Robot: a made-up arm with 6 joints.
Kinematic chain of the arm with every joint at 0, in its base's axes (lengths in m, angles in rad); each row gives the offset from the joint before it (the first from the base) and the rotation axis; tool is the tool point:
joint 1: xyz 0 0 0.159 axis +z
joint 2: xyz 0 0 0 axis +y
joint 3: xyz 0 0 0.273 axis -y
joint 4: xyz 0 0 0 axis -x
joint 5: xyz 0.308 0 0 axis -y
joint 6: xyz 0 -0.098 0 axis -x
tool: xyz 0 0 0
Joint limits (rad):
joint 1: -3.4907..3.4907
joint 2: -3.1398..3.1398
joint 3: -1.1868..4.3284
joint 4: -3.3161..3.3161
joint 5: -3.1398..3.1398
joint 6: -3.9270..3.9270
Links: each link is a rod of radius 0.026 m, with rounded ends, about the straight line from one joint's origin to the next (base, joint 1, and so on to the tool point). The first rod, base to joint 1, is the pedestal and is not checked.
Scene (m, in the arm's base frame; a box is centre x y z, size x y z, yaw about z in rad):
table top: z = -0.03
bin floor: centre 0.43 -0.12 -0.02 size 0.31 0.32 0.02 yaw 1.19
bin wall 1: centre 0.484 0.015 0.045 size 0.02 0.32 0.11 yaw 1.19
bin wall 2: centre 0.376 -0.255 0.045 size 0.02 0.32 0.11 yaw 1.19
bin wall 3: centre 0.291 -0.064 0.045 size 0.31 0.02 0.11 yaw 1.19
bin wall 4: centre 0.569 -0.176 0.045 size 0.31 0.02 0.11 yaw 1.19
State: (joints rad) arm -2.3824 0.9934 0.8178 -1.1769 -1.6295 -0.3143
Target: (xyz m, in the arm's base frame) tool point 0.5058 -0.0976 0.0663
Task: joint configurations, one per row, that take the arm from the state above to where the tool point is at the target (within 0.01 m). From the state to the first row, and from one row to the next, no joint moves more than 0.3 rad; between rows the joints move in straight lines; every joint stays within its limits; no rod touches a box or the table.
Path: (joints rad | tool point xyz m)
1: -2.1090 0.9871 0.8186 -1.2289 -1.6295 -0.3143 | -0.2927 -0.4262 0.1668
2: -1.8355 0.9807 0.8193 -1.2809 -1.6295 -0.3143 | -0.1620 -0.4904 0.1687
3: -1.5621 0.9744 0.8201 -1.3329 -1.6295 -0.3143 | -0.0186 -0.5158 0.1709
4: -1.2886 0.9680 0.8209 -1.3850 -1.6295 -0.3143 | 0.1261 -0.5001 0.1734
5: -1.0152 0.9617 0.8217 -1.4370 -1.6295 -0.3143 | 0.2607 -0.4447 0.1760
6: -0.7417 0.9553 0.8224 -1.4890 -1.6295 -0.3143 | 0.3745 -0.3540 0.1790
7: -0.4683 0.9490 0.8232 -1.5410 -1.6295 -0.3143 | 0.4584 -0.2351 0.1822
8: -0.1948 0.9427 0.8240 -1.5930 -1.6295 -0.3143 | 0.5058 -0.0976 0.1857
9: -0.1948 1.2014 0.8761 -1.5930 -1.6295 -0.3143 | 0.5058 -0.0976 0.0663

